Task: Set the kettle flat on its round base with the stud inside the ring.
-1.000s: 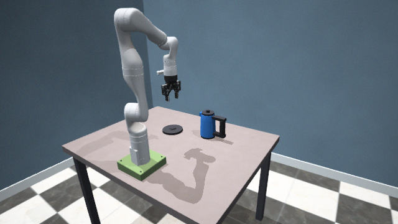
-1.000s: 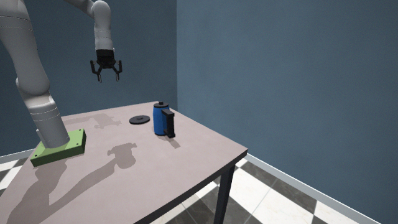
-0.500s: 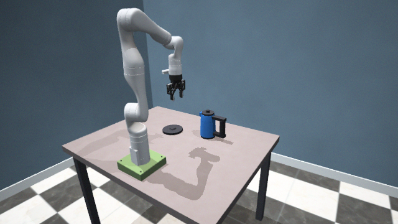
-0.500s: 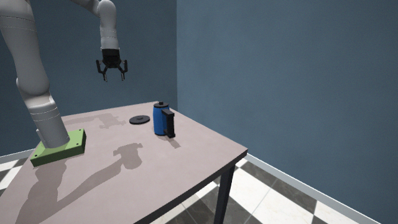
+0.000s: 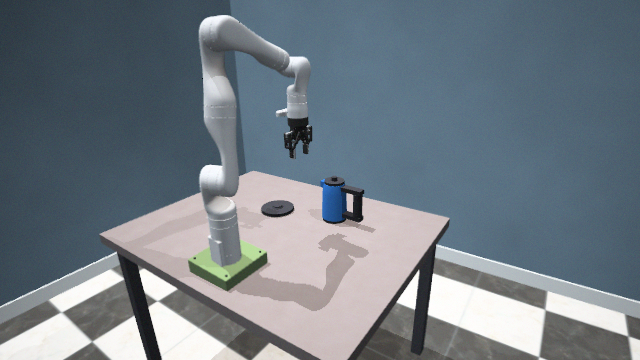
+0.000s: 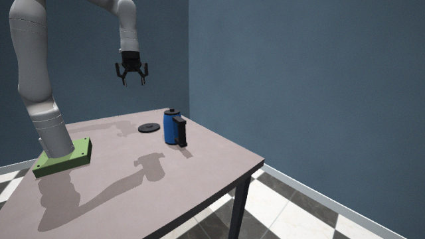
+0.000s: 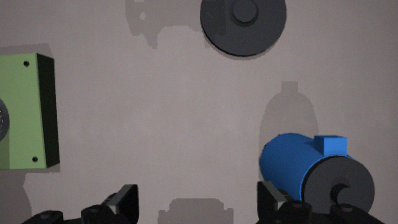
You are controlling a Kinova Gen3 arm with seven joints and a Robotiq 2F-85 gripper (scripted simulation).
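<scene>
Now: hand 230 mm above the blue kettle, 170 mm short of it and 70 mm to the left of it. From my hand the other things lie so: round black base: 320 mm below, 220 mm to the left, 70 mm ahead.
</scene>
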